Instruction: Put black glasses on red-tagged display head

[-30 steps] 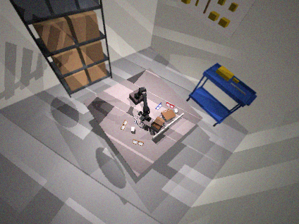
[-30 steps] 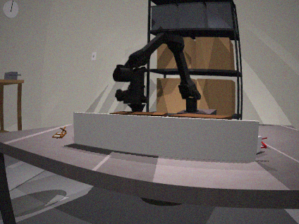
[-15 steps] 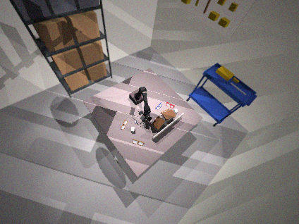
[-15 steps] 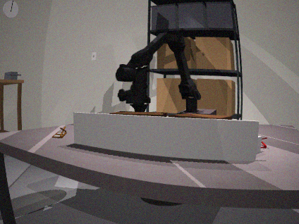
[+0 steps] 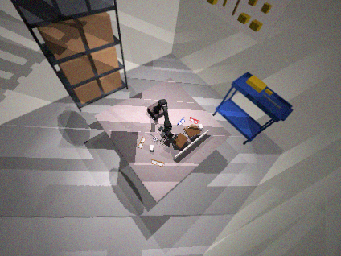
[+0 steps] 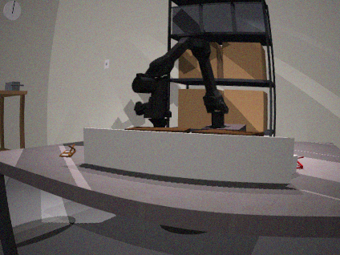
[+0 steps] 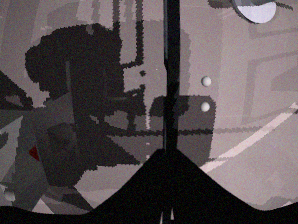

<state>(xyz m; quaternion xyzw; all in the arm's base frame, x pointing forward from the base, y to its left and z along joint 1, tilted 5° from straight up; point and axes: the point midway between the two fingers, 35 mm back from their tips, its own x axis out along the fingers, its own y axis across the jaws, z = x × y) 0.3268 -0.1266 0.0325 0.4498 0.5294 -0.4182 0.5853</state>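
Right now my gripper tip is 110 mm to the left of the peg, 50 mm past it and 40 mm above it. Round my gripper tip: white wall (290 mm ahead, 190 mm to the left, 10 mm below).
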